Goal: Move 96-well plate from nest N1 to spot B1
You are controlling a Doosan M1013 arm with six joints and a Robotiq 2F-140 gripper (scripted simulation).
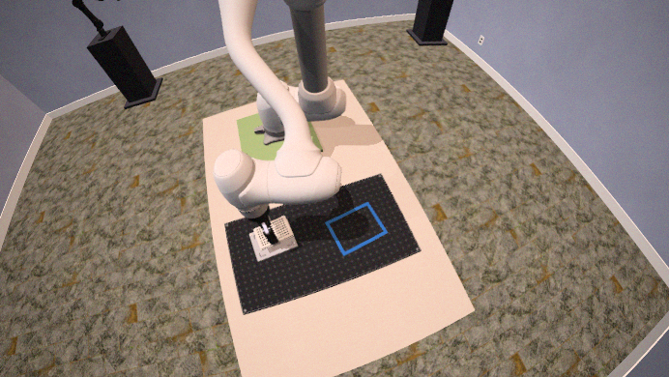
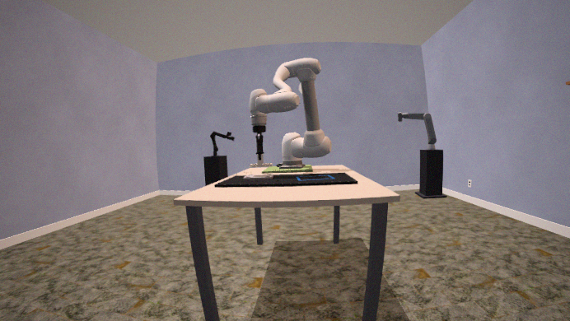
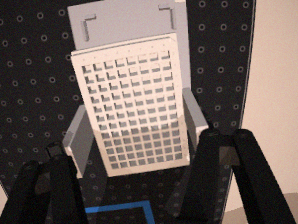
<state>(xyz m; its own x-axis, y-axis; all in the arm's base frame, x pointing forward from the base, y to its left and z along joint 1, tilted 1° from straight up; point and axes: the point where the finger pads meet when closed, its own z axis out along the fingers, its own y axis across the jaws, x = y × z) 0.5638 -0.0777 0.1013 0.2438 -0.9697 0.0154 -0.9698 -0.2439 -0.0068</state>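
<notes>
Right now the grey plate nest N1 is 90 mm below my hand and 10 mm to the right of it. Round my hand: white 96-well plate 20 mm below.
</notes>
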